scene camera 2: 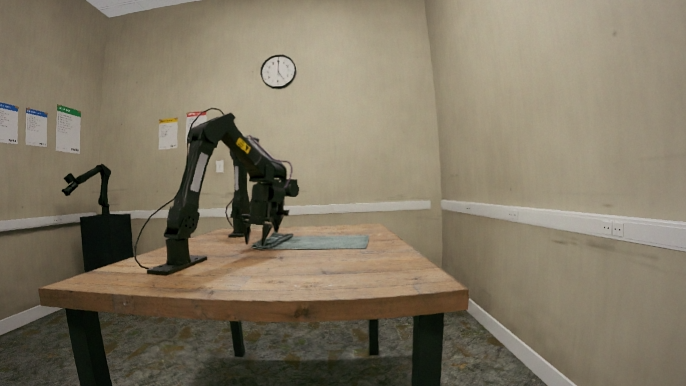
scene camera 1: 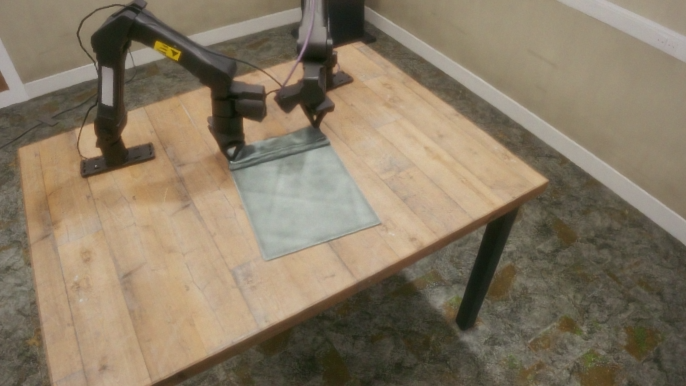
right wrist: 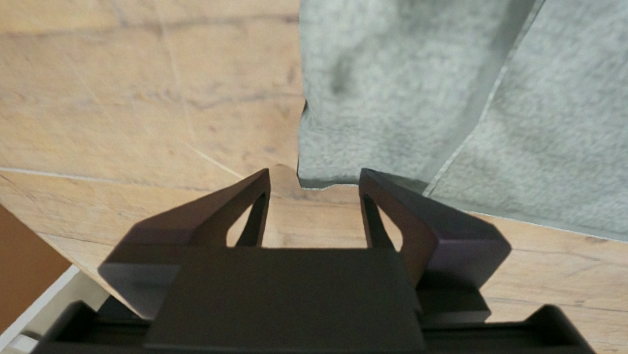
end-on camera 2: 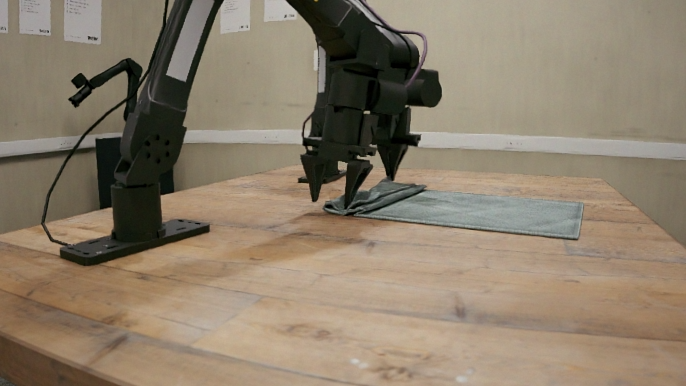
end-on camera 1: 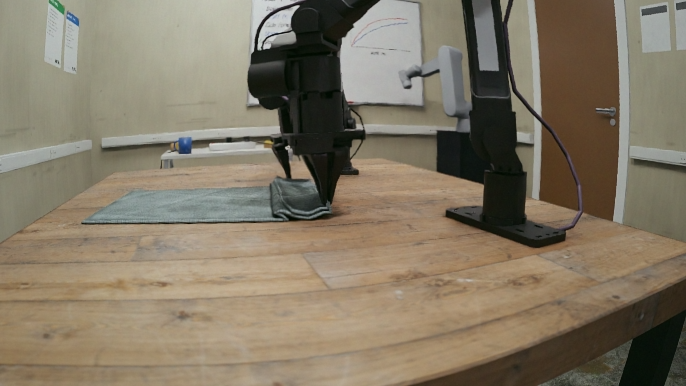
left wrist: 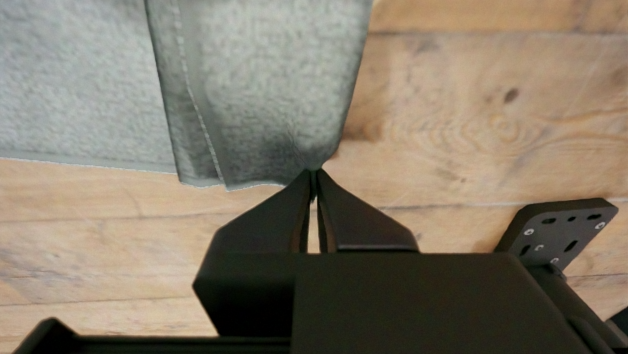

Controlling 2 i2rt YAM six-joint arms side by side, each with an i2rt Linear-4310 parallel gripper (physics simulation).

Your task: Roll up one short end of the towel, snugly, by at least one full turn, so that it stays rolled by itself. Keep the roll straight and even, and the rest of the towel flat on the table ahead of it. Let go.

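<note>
A grey-green towel (scene camera 1: 310,200) (scene camera 2: 330,242) (end-on camera 1: 190,205) (end-on camera 2: 500,212) lies flat on the table, with a low, layered folded band (end-on camera 1: 297,195) (left wrist: 270,75) (right wrist: 390,100) across its end nearest the arms. The band looks flattened, with its hem lying on top, slanting in the wrist views. My left gripper (scene camera 1: 316,125) (end-on camera 2: 391,179) (left wrist: 313,178) is shut on the outer corner of the band, pinching it low at the table. My right gripper (scene camera 1: 234,156) (end-on camera 2: 331,203) (right wrist: 314,177) is partly open at the band's other end; one fingertip is over the cloth's edge and the other beyond the fold.
The wooden table (scene camera 1: 150,280) (end-on camera 1: 200,310) carries both arms' base plates. The right arm's base (scene camera 1: 117,160) (end-on camera 2: 135,240) stands at the left in scene camera 1. The left arm's base (end-on camera 1: 505,225) is right of the towel in end-on camera 1.
</note>
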